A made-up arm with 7 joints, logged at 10 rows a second.
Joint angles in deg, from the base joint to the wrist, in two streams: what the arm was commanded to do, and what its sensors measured. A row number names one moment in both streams.
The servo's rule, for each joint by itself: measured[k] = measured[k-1] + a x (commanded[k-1-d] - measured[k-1]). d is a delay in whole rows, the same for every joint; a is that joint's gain. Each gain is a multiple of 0.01, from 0.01 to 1. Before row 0 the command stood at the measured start. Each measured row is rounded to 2 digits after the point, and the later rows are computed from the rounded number. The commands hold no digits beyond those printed.
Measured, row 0:
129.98 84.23 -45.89 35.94 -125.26 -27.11 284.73
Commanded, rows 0 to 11:
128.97 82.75 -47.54 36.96 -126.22 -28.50 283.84
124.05 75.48 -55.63 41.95 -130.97 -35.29 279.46
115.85 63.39 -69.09 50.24 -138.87 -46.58 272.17
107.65 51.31 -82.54 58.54 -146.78 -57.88 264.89
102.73 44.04 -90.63 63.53 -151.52 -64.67 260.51
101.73 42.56 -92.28 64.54 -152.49 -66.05 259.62
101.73 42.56 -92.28 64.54 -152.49 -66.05 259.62
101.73 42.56 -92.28 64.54 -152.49 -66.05 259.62
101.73 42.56 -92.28 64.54 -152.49 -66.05 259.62
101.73 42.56 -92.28 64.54 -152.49 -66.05 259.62
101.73 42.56 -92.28 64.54 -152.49 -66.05 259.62
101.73 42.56 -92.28 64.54 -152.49 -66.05 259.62
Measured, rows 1 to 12:
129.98 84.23 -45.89 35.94 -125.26 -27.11 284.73
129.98 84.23 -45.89 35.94 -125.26 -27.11 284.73
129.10 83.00 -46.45 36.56 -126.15 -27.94 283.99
124.71 76.76 -49.57 39.85 -130.63 -32.35 280.23
117.00 65.66 -56.21 46.19 -138.29 -40.89 273.54
108.87 53.75 -65.16 53.72 -146.19 -51.08 266.36
103.53 45.69 -73.82 59.70 -151.15 -59.23 261.50
101.96 43.09 -80.10 62.65 -152.40 -63.32 259.94
101.76 42.65 -84.24 63.80 -152.48 -64.96 259.67
101.73 42.58 -86.97 64.25 -152.49 -65.61 259.63
101.73 42.56 -88.78 64.43 -152.49 -65.87 259.62
101.73 42.56 -89.97 64.50 -152.49 -65.98 259.62
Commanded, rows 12 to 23:
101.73 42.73 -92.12 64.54 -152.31 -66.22 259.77
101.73 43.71 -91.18 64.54 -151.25 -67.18 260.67
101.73 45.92 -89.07 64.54 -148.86 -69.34 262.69
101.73 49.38 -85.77 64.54 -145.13 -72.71 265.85
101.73 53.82 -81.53 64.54 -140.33 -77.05 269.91
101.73 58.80 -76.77 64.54 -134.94 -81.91 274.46
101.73 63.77 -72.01 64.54 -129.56 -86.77 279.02
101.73 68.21 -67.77 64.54 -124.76 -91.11 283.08
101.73 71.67 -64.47 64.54 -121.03 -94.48 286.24
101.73 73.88 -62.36 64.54 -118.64 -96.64 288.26
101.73 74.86 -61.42 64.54 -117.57 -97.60 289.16
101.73 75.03 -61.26 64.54 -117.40 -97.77 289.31
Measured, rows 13 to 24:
101.73 42.56 -90.76 64.52 -152.49 -66.02 259.62
101.73 42.56 -91.28 64.53 -152.49 -66.04 259.62
101.73 42.70 -91.57 64.54 -152.32 -66.15 259.74
101.73 43.54 -91.44 64.54 -151.32 -66.77 260.51
101.73 45.52 -90.63 64.54 -149.03 -68.31 262.32
101.73 48.72 -88.98 64.54 -145.40 -70.95 265.25
101.73 52.95 -86.45 64.54 -140.68 -74.61 269.12
101.73 57.81 -83.16 64.54 -135.34 -78.99 273.55
101.73 62.76 -79.37 64.54 -129.96 -83.66 278.09
101.73 67.28 -75.43 64.54 -125.12 -88.13 282.23
101.73 70.92 -71.70 64.54 -121.32 -91.94 285.56
101.73 73.38 -68.52 64.54 -118.83 -94.76 287.80

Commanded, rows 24 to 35:
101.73 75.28 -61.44 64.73 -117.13 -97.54 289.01
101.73 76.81 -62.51 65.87 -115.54 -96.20 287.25
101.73 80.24 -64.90 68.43 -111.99 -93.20 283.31
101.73 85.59 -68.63 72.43 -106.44 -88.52 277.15
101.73 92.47 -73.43 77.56 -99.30 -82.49 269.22
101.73 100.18 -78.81 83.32 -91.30 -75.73 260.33
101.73 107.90 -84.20 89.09 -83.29 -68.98 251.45
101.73 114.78 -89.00 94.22 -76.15 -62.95 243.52
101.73 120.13 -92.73 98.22 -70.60 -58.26 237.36
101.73 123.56 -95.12 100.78 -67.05 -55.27 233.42
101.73 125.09 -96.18 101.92 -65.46 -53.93 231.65
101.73 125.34 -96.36 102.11 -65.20 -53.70 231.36
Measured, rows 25 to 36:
101.73 74.61 -66.11 64.54 -117.66 -96.46 288.93
101.73 74.96 -64.46 64.54 -117.42 -97.25 289.25
101.73 75.23 -63.43 64.66 -117.15 -97.42 289.05
101.73 76.54 -63.12 65.40 -115.65 -96.69 287.56
101.73 79.61 -63.73 67.25 -112.25 -94.60 284.03
101.73 84.57 -65.40 70.41 -106.85 -90.95 278.32
101.73 91.13 -68.13 74.77 -99.83 -85.87 270.77
101.73 98.64 -71.76 79.99 -91.90 -79.79 262.10
101.73 106.33 -75.99 85.54 -83.89 -73.30 253.26
101.73 113.34 -80.41 90.83 -76.69 -67.09 245.18
101.73 118.98 -84.60 95.34 -71.03 -61.79 238.69
101.73 122.78 -88.18 98.66 -67.33 -57.88 234.32

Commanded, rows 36 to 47:
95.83 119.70 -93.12 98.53 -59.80 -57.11 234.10
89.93 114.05 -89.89 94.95 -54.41 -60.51 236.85
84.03 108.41 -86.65 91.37 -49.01 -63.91 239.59
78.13 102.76 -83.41 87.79 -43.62 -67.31 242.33
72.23 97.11 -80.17 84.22 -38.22 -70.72 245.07
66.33 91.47 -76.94 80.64 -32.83 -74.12 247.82
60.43 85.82 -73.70 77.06 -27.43 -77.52 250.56
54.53 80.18 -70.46 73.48 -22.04 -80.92 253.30
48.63 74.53 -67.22 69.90 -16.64 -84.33 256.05
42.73 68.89 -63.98 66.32 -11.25 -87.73 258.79
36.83 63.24 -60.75 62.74 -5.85 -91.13 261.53
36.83 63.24 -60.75 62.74 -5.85 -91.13 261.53
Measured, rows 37 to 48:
101.73 124.70 -90.90 100.65 -65.59 -55.51 232.10
101.73 125.23 -92.76 101.54 -65.23 -54.42 231.49
96.60 120.64 -92.88 99.70 -60.18 -56.03 233.66
90.80 115.17 -91.86 96.80 -54.81 -58.72 236.31
84.91 109.56 -90.09 93.49 -49.42 -61.83 239.03
79.01 103.92 -87.82 90.01 -44.03 -65.12 241.77
73.11 98.27 -85.22 86.48 -38.63 -68.48 244.51
67.21 92.63 -82.40 82.92 -33.24 -71.86 247.26
61.31 86.98 -79.44 79.35 -27.84 -75.26 250.00
55.41 81.34 -76.39 75.77 -22.45 -78.66 252.74
49.51 75.69 -73.27 72.19 -17.05 -82.06 255.49
43.61 70.05 -70.11 68.61 -11.66 -85.46 258.23

